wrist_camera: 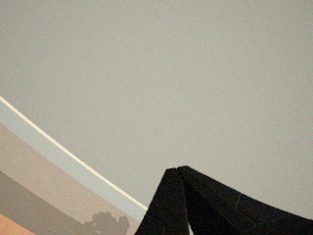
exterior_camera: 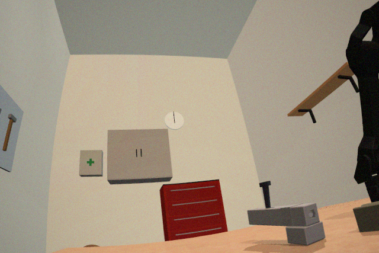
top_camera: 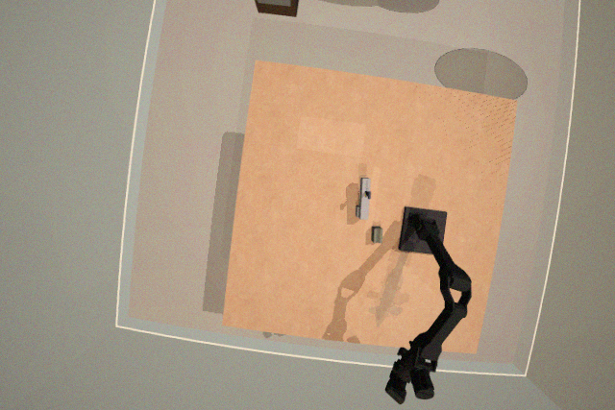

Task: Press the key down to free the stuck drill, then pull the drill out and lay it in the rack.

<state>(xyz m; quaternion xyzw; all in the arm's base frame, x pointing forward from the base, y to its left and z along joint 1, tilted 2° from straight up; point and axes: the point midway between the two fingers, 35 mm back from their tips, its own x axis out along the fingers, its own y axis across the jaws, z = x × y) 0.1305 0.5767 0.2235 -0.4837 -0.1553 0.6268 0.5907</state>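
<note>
My gripper tip is now 13 cm short of the dark key, 71 cm to the left of it and 15 cm above it. Also, from my gripper tip: rack: 5 cm ahead, 52 cm to the right, 23 cm below; drill: 13 cm ahead, 66 cm to the right, 20 cm below.
</note>
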